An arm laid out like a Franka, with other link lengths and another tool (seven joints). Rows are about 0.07 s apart.
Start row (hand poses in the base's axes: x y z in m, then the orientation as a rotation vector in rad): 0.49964 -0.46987 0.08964 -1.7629 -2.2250 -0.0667
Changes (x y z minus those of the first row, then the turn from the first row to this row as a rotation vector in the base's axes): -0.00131 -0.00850 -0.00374 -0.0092 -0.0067 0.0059; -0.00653 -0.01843 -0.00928 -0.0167 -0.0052 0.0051; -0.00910 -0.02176 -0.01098 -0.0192 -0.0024 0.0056; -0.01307 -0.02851 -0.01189 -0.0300 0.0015 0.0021; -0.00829 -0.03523 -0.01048 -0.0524 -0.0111 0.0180; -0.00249 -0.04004 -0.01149 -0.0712 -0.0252 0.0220
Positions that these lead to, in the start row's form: 0.49833 -0.47837 0.08590 -1.7633 -2.2386 -0.0613; 0.49311 -0.48830 0.08036 -1.7676 -2.2400 -0.0518; 0.49054 -0.49163 0.07866 -1.7673 -2.2394 -0.0464; 0.48657 -0.49838 0.07775 -1.7755 -2.2381 -0.0317; 0.49135 -0.50510 0.07916 -1.7732 -2.2698 -0.0144; 0.49715 -0.50991 0.07815 -1.7831 -2.2909 -0.0050
